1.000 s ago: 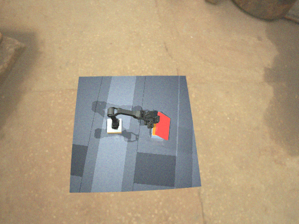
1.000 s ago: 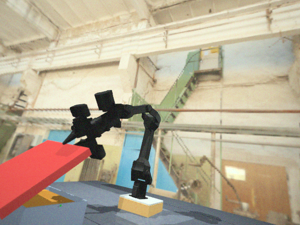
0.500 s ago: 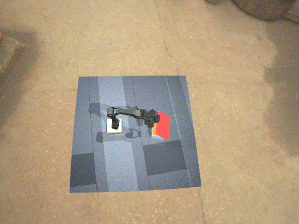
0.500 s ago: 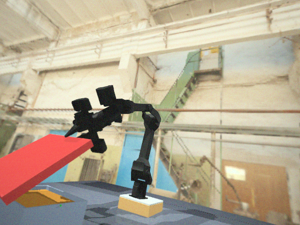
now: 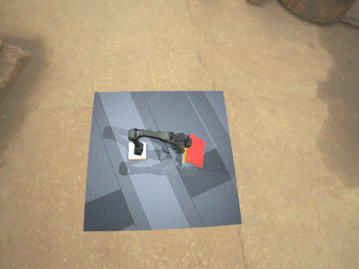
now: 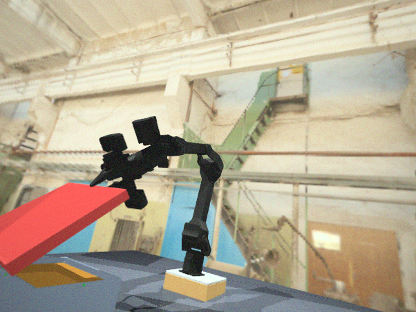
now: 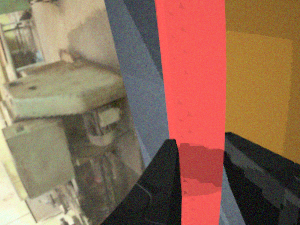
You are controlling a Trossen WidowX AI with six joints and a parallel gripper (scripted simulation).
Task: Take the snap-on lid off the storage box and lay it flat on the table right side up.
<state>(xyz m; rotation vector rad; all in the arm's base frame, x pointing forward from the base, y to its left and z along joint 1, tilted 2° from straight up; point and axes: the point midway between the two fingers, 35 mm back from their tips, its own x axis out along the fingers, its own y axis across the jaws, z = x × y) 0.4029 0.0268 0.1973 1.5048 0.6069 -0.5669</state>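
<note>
Now: gripper tip 6 cm short of the red lid and 5 cm above it.
</note>
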